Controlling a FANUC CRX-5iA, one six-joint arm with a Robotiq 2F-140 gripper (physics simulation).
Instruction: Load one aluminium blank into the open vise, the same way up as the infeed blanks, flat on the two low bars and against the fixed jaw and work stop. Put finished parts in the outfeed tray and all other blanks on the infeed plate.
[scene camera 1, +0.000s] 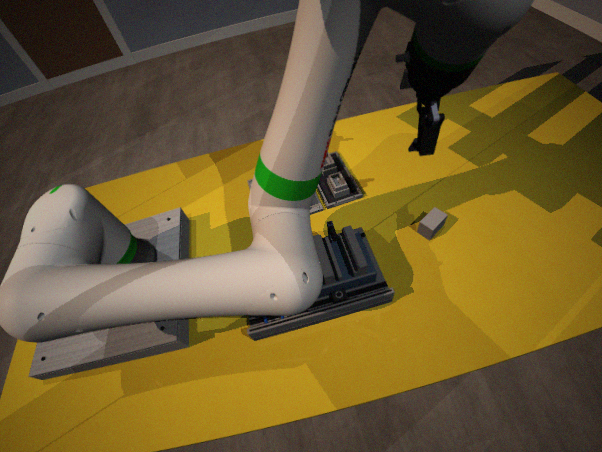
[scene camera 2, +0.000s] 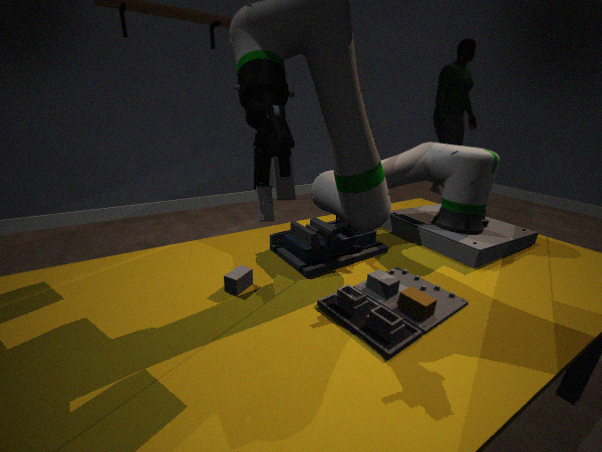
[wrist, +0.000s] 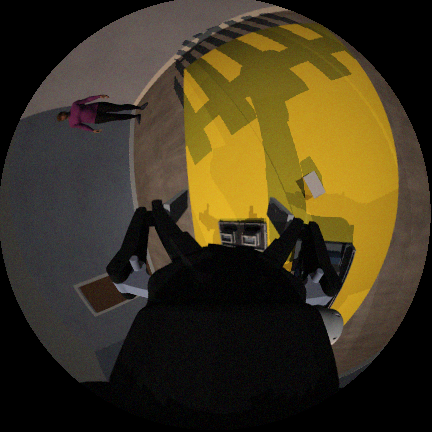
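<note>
My gripper (scene camera 1: 422, 149) (scene camera 2: 276, 197) (wrist: 227, 201) is open and empty, high above the table. A grey blank (scene camera 1: 432, 223) (scene camera 2: 238, 280) (wrist: 314, 184) lies on the yellow table beside the vise (scene camera 1: 357, 281) (scene camera 2: 312, 250) (wrist: 340, 255). The vise jaws stand apart; my arm hides part of the vise in scene camera 1, and its low bars are not clear. In scene camera 2 another grey blank (scene camera 2: 383, 283) and an orange block (scene camera 2: 417, 302) stand on the infeed plate (scene camera 2: 450, 305). Two parts with hollow tops (scene camera 2: 351, 298) (scene camera 2: 385, 320) stand in the outfeed tray (scene camera 2: 352, 330).
The arm's base stands on a grey base plate (scene camera 1: 165, 235) (scene camera 2: 505, 240) beyond the vise. My elbow hangs low over the vise. A person (scene camera 2: 452, 95) stands behind the base, and a person in purple (wrist: 85, 114) shows in the wrist view. A wall shelf (scene camera 2: 165, 12) is at upper left.
</note>
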